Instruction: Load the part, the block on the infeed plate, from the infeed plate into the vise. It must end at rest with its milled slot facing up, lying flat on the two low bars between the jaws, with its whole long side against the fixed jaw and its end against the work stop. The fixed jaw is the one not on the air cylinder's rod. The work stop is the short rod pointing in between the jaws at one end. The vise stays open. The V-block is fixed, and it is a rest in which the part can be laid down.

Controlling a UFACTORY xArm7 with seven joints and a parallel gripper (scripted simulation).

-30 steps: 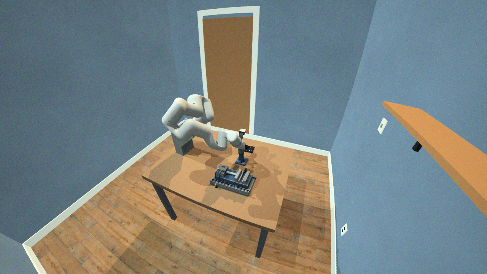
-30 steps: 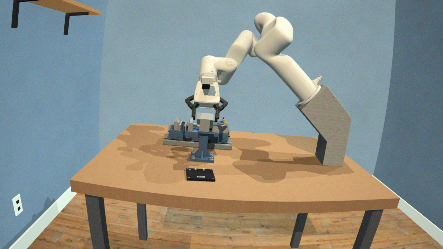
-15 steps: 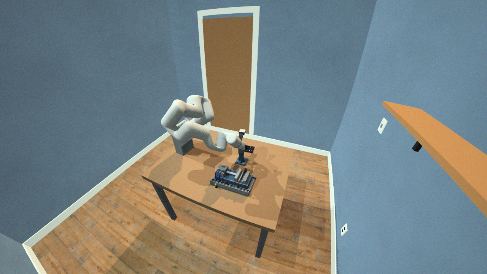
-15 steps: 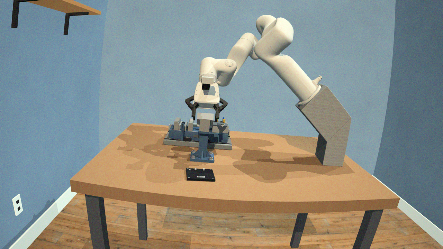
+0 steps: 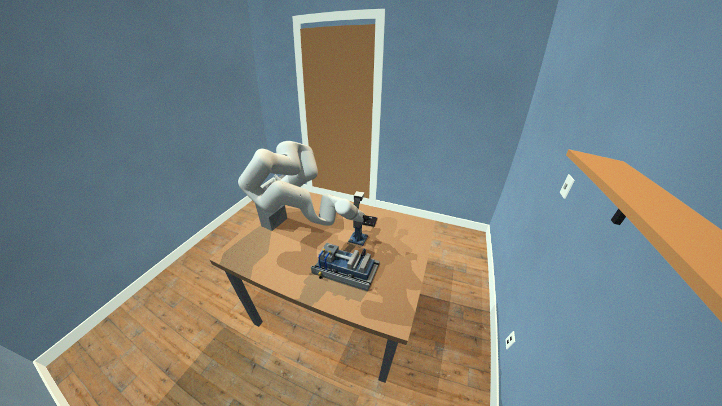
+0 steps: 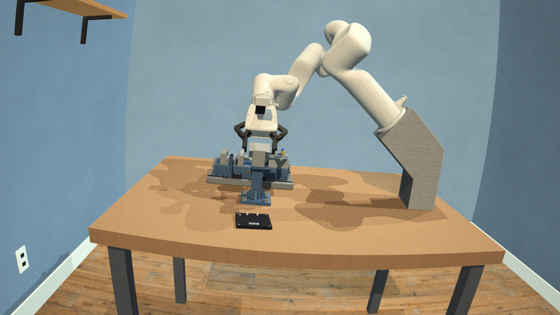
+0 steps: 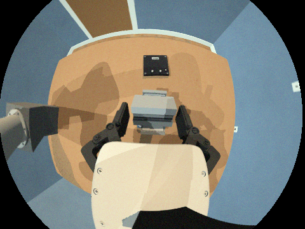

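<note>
Right now the grey block is right at my hand. Also, from my hand: white cylinder rod 1 cm behind, 22 cm to the right, 9 cm below; then moving jaw 4 cm ahead, 23 cm to the right, 9 cm below; then work stop 8 cm ahead, 18 cm to the right, 7 cm below.
</note>
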